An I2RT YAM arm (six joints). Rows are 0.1 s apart.
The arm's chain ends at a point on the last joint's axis. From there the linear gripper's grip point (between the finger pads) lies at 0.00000 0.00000 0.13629 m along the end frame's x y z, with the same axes.
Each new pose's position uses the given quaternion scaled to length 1; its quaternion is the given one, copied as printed.
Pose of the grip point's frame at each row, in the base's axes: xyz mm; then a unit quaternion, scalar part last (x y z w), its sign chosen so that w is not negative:
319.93 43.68 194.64 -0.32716 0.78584 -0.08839 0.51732
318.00 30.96 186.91 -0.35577 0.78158 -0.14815 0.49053
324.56 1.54 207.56 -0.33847 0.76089 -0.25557 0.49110
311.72 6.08 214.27 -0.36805 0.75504 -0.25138 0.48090
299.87 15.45 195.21 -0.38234 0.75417 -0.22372 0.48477
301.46 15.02 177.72 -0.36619 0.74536 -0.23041 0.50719
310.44 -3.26 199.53 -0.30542 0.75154 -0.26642 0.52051
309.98 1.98 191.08 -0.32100 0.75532 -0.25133 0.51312
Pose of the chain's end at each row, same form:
201.24 16.48 255.85 -0.32716 0.78584 -0.08839 0.51732
199.13 14.95 251.63 -0.35577 0.78158 -0.14815 0.49053
199.13 9.24 260.31 -0.33847 0.76089 -0.25557 0.49110
187.53 9.57 270.30 -0.36805 0.75504 -0.25138 0.48090
176.90 10.92 253.80 -0.38234 0.75417 -0.22372 0.48477
175.41 11.21 229.42 -0.36619 0.74536 -0.23041 0.50719
181.63 7.98 242.62 -0.30542 0.75154 -0.26642 0.52051
182.35 8.83 238.38 -0.32100 0.75532 -0.25133 0.51312

